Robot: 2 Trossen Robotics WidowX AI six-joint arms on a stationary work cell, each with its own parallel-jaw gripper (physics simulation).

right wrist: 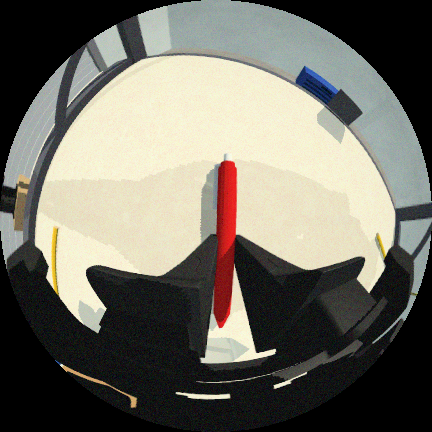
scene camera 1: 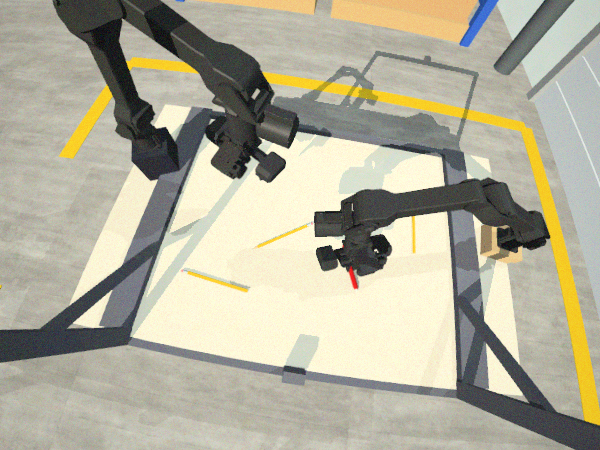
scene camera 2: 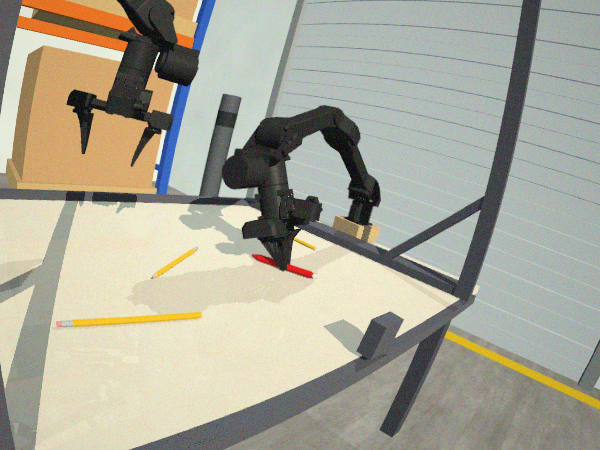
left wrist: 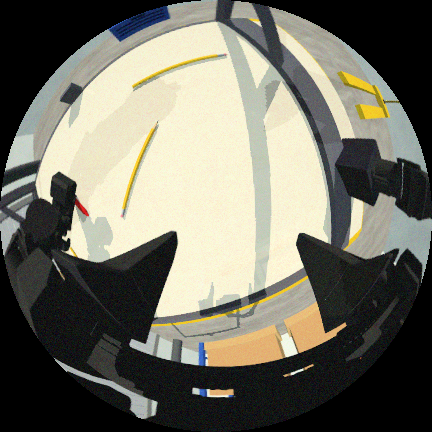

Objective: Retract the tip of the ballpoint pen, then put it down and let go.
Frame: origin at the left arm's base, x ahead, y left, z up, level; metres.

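Where they show: left gripper, fingertip midpoint: (scene camera 1: 247,168) (scene camera 2: 107,160) (left wrist: 240,238); right gripper, fingertip midpoint: (right wrist: 224,239) (scene camera 1: 349,270) (scene camera 2: 285,269) (left wrist: 74,197); left arm's base at its link origin: (scene camera 1: 149,143) (left wrist: 376,172); right arm's base at its link origin: (scene camera 1: 507,240) (scene camera 2: 358,221).
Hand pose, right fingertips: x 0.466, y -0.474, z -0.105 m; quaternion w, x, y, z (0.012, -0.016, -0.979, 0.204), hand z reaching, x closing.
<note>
Things, the pixels of their top centre, and the offset from my right fingertips.
- red ballpoint pen at its top centre: (right wrist: 224,255) (scene camera 2: 283,261) (left wrist: 72,200) (scene camera 1: 350,266) dx +0.002, dy +0.008, dz +0.014 m
- yellow pencil at its top centre: (scene camera 2: 176,258) (left wrist: 133,170) (scene camera 1: 283,235) dx -0.155, dy +0.143, dz +0.008 m
- dark block at its top centre: (scene camera 2: 387,317) (right wrist: 352,100) (scene camera 1: 294,377) dx -0.217, dy -0.200, dz +0.056 m
A red ballpoint pen (scene camera 1: 353,278) (scene camera 2: 302,271) (left wrist: 81,206) (right wrist: 226,210) with a pale push button lies level at the tabletop. In the right wrist view its button end points away from the fingers, its pointed red end lies between them, and its white clip is partly hidden at the left side. Whether a writing tip sticks out is too small to tell. My right gripper (scene camera 2: 283,267) (right wrist: 224,239) points down and is shut on the pen near its middle. My left gripper (scene camera 2: 108,159) (left wrist: 240,238) is open and empty, high above the table and away from the pen.
One yellow pencil (scene camera 1: 282,235) (scene camera 2: 175,262) (left wrist: 137,170) lies left of the pen in both scene views. Another pencil (scene camera 1: 216,280) (scene camera 2: 130,320) lies farther left, and a third (scene camera 1: 414,235) (scene camera 2: 305,244) (right wrist: 55,260) lies near the right arm. A dark block (scene camera 1: 294,375) (scene camera 2: 380,335) stands at the table edge.
</note>
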